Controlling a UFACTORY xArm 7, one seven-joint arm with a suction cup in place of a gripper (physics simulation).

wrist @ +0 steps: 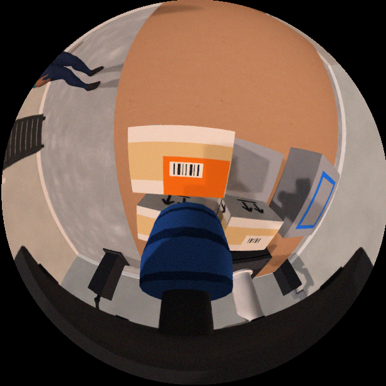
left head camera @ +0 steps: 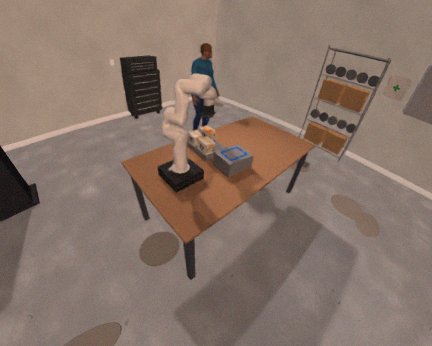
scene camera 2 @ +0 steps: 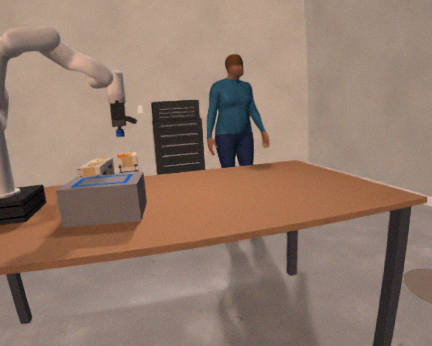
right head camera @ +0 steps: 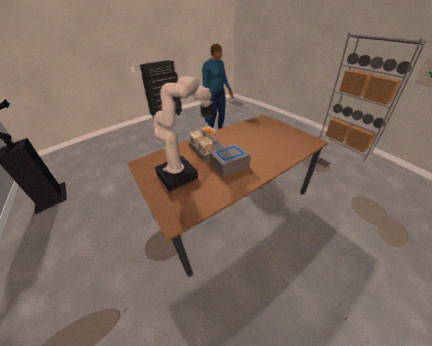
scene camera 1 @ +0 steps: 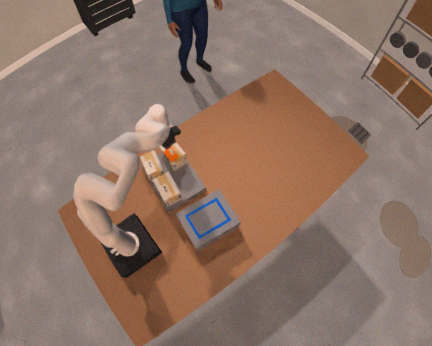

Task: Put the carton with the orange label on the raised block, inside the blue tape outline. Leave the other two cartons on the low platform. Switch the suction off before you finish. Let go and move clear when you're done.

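Seen in the pictures: hand at its tool point: (left head camera: 207,121) (scene camera 2: 120,136) (right head camera: 207,121); arm's base at its link origin: (left head camera: 180,168) (scene camera 2: 2,195) (right head camera: 175,168) (scene camera 1: 127,244).
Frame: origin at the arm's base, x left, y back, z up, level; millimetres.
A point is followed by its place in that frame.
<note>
The orange-label carton (scene camera 1: 175,156) {y -478, x 178, z 74 mm} (scene camera 2: 128,162) {y -490, x 160, z 45 mm} (wrist: 150,160) stands upright at the far end of the low platform (scene camera 1: 192,182) {y -471, x 46, z -30 mm}. Two other cartons (scene camera 1: 151,165) {y -354, x 232, z 58 mm} (scene camera 1: 166,187) {y -338, x 79, z 62 mm} stand beside it on that platform; in the wrist view they show partly behind the cup. The raised block (scene camera 1: 220,236) {y -382, x -272, z -14 mm} (scene camera 2: 100,205) {y -378, x -271, z -16 mm} (wrist: 297,175) has a blue tape outline (scene camera 1: 201,208) {y -400, x -115, z 42 mm} with no carton in it. My suction cup (scene camera 2: 120,133) (wrist: 187,215) is blue, points down and holds nothing. It hangs above the orange-label carton with a visible gap. The cup is hidden in scene camera 1.
The brown table (scene camera 1: 280,130) {y -1105, x -36, z -78 mm} carries the platform, the block and the black robot base (scene camera 1: 122,265) {y 91, x -68, z -1 mm}. A person (scene camera 2: 235,110) stands beyond the table's far edge. A black tool cabinet (scene camera 2: 177,140) and a metal rack (left head camera: 320,80) stand farther away.
</note>
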